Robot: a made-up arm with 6 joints.
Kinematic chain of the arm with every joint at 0, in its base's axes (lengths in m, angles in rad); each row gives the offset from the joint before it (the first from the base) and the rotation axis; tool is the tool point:
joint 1: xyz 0 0 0.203 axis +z
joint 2: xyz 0 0 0 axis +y
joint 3: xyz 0 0 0.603 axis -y
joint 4: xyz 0 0 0 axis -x
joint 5: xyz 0.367 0 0 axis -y
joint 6: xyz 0 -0.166 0 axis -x
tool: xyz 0 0 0
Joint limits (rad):
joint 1: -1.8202..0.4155
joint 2: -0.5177..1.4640
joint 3: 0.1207..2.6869
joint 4: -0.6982..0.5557
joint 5: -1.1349..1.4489
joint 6: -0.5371..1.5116
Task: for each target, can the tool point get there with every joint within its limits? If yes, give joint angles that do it. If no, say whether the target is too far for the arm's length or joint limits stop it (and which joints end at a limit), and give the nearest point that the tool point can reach.
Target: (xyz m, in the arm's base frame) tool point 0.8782 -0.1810 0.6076
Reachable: yes | joints -0.0247 1.1932 1.5820 0.2850 -0.1297 1.2700
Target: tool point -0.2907 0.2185 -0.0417
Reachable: no: joint limits stop it (at a limit: joint 2, joint 3, joint 4) | nearest point -0.5388 0.4050 0.6165 | short by 0.728 m
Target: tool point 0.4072 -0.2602 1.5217
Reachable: no: too far | nearest point 0.2880 -0.1840 1.1357 | short by 0.411 m
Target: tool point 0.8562 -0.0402 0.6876
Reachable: yes | joints 0.1449 1.0326 1.4501 0.1768 -0.2234 0.4381
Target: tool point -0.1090 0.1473 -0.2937
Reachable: no: joint limits stop it (at a limit: joint 1, joint 2, joint 3, joint 4) | nearest point 0.5805 0.1171 -0.1143 | short by 0.713 m
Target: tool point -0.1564 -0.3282 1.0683
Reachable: yes | joints -1.5791 0.1152 1.0816 -0.3875 -0.2146 -0.1107
